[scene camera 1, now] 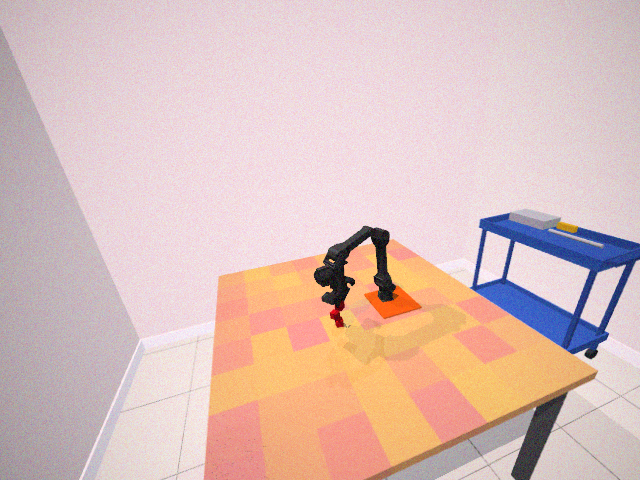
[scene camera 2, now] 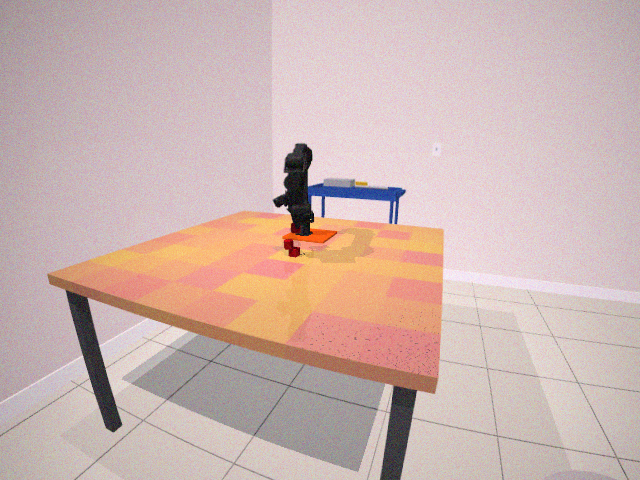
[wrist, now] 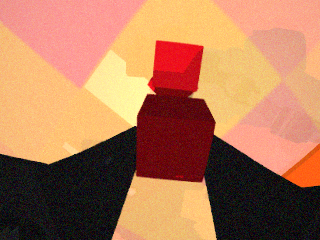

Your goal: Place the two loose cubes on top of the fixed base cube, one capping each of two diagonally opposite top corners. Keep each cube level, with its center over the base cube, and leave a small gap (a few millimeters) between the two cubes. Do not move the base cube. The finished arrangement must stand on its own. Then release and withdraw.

Labels:
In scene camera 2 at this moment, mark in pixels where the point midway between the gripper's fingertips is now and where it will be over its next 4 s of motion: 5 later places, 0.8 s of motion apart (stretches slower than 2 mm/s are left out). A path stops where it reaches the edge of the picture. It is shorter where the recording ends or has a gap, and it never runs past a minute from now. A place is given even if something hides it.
The gripper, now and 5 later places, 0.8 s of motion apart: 296, 228; 299, 235; 299, 242; 299, 239; 299, 229; 306, 225

